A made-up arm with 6 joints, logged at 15 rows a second.
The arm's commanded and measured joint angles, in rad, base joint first. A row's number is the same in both.
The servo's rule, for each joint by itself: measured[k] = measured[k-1] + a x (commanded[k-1-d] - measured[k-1]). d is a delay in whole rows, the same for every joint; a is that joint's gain. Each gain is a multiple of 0.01, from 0.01 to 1. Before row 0 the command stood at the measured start. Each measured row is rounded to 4 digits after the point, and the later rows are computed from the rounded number. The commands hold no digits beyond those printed.
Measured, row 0: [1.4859 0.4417 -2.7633 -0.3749 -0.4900 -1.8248]
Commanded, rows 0 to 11: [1.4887 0.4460 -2.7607 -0.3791 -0.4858 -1.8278]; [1.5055 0.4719 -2.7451 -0.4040 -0.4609 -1.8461]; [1.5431 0.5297 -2.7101 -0.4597 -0.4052 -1.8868]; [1.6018 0.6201 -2.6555 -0.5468 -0.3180 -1.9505]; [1.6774 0.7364 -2.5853 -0.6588 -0.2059 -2.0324]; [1.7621 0.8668 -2.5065 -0.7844 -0.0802 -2.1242]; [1.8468 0.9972 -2.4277 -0.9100 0.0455 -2.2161]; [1.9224 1.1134 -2.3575 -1.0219 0.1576 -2.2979]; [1.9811 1.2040 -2.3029 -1.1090 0.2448 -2.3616]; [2.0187 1.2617 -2.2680 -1.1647 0.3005 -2.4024]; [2.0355 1.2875 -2.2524 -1.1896 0.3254 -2.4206]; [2.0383 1.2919 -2.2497 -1.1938 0.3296 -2.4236]
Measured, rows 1 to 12: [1.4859 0.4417 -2.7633 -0.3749 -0.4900 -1.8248]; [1.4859 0.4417 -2.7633 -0.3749 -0.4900 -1.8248]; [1.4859 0.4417 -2.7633 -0.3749 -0.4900 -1.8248]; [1.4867 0.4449 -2.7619 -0.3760 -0.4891 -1.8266]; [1.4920 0.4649 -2.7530 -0.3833 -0.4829 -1.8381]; [1.5063 0.5129 -2.7303 -0.4032 -0.4658 -1.8668]; [1.5330 0.5922 -2.6907 -0.4405 -0.4333 -1.9162]; [1.5734 0.6989 -2.6348 -0.4973 -0.3833 -1.9848]; [1.6262 0.8231 -2.5668 -0.5719 -0.3166 -2.0670]; [1.6880 0.9519 -2.4931 -0.6598 -0.2369 -2.1550]; [1.7536 1.0714 -2.4212 -0.7539 -0.1501 -2.2393]; [1.8173 1.1695 -2.3585 -0.8462 -0.0632 -2.3115]
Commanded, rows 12 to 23: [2.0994 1.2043 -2.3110 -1.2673 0.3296 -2.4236]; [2.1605 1.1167 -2.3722 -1.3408 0.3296 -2.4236]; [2.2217 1.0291 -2.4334 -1.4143 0.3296 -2.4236]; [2.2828 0.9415 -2.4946 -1.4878 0.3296 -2.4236]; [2.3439 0.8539 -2.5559 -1.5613 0.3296 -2.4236]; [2.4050 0.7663 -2.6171 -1.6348 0.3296 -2.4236]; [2.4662 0.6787 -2.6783 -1.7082 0.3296 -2.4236]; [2.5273 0.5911 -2.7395 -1.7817 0.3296 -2.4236]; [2.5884 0.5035 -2.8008 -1.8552 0.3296 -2.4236]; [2.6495 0.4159 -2.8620 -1.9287 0.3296 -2.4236]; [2.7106 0.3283 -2.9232 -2.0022 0.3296 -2.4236]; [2.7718 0.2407 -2.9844 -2.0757 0.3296 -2.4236]
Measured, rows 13 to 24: [1.8737 1.2377 -2.3105 -0.9290 0.0168 -2.3651]; [1.9190 1.2746 -2.2797 -0.9968 0.0847 -2.3978]; [1.9524 1.2874 -2.2638 -1.0480 0.1386 -2.4130]; [1.9936 1.2259 -2.2888 -1.1050 0.1806 -2.4193]; [2.0403 1.1451 -2.3330 -1.1663 0.2134 -2.4218]; [2.0911 1.0593 -2.3862 -1.2308 0.2390 -2.4229]; [2.1448 0.9721 -2.4437 -1.2976 0.2589 -2.4233]; [2.2005 0.8846 -2.5032 -1.3662 0.2745 -2.4235]; [2.2578 0.7971 -2.5636 -1.4360 0.2866 -2.4236]; [2.3162 0.7095 -2.6244 -1.5068 0.2961 -2.4236]; [2.3753 0.6219 -2.6854 -1.5783 0.3035 -2.4236]; [2.4350 0.5343 -2.7466 -1.6503 0.3092 -2.4236]
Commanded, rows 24 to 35: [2.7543 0.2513 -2.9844 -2.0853 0.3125 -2.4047]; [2.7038 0.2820 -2.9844 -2.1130 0.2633 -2.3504]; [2.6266 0.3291 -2.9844 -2.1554 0.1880 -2.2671]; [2.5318 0.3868 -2.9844 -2.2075 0.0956 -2.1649]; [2.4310 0.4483 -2.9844 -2.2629 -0.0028 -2.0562]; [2.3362 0.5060 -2.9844 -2.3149 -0.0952 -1.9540]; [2.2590 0.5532 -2.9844 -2.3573 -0.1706 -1.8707]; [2.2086 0.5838 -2.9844 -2.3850 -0.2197 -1.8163]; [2.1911 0.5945 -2.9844 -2.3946 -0.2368 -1.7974]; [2.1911 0.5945 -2.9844 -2.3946 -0.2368 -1.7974]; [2.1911 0.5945 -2.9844 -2.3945 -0.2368 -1.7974]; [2.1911 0.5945 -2.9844 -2.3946 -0.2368 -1.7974]
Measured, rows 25 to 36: [2.4951 0.4467 -2.8078 -1.7227 0.3137 -2.4236]; [2.5554 0.3591 -2.8690 -1.7954 0.3172 -2.4236]; [2.6160 0.2715 -2.9302 -1.8683 0.3199 -2.4236]; [2.6547 0.2566 -2.9589 -1.9247 0.3183 -2.4124]; [2.6684 0.2754 -2.9724 -1.9737 0.3062 -2.3758]; [2.6567 0.3151 -2.9788 -2.0209 0.2802 -2.3117]; [2.6217 0.3682 -2.9818 -2.0694 0.2396 -2.2251]; [2.5683 0.4275 -2.9832 -2.1197 0.1863 -2.1254]; [2.5033 0.4856 -2.9838 -2.1705 0.1244 -2.0243]; [2.4349 0.5356 -2.9841 -2.2191 0.0595 -1.9337]; [2.3715 0.5713 -2.9843 -2.2622 -0.0019 -1.8644]; [2.3210 0.5885 -2.9844 -2.2966 -0.0536 -1.8249]
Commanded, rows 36 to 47: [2.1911 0.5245 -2.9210 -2.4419 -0.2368 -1.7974]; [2.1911 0.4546 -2.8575 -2.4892 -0.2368 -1.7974]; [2.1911 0.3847 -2.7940 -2.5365 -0.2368 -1.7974]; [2.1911 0.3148 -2.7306 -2.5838 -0.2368 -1.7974]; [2.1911 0.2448 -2.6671 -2.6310 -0.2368 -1.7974]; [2.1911 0.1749 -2.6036 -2.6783 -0.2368 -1.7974]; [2.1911 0.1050 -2.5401 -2.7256 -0.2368 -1.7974]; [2.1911 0.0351 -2.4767 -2.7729 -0.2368 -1.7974]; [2.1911 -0.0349 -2.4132 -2.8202 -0.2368 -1.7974]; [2.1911 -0.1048 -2.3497 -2.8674 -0.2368 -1.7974]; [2.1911 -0.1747 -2.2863 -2.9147 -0.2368 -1.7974]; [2.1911 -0.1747 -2.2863 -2.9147 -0.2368 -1.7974]
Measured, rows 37 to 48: [2.2846 0.5929 -2.9844 -2.3221 -0.0939 -1.8087]; [2.2584 0.5941 -2.9844 -2.3409 -0.1253 -1.8020]; [2.2396 0.5944 -2.9844 -2.3549 -0.1498 -1.7993]; [2.2260 0.5427 -2.9508 -2.3775 -0.1689 -1.7982]; [2.2162 0.4775 -2.9014 -2.4065 -0.1838 -1.7977]; [2.2092 0.4088 -2.8445 -2.4403 -0.1955 -1.7975]; [2.2041 0.3392 -2.7841 -2.4776 -0.2046 -1.7974]; [2.2005 0.2693 -2.7221 -2.5175 -0.2117 -1.7974]; [2.1979 0.1994 -2.6593 -2.5593 -0.2172 -1.7974]; [2.1960 0.1295 -2.5961 -2.6025 -0.2215 -1.7974]; [2.1946 0.0596 -2.5328 -2.6468 -0.2249 -1.7974]; [2.1936 -0.0103 -2.4694 -2.6919 -0.2275 -1.7974]
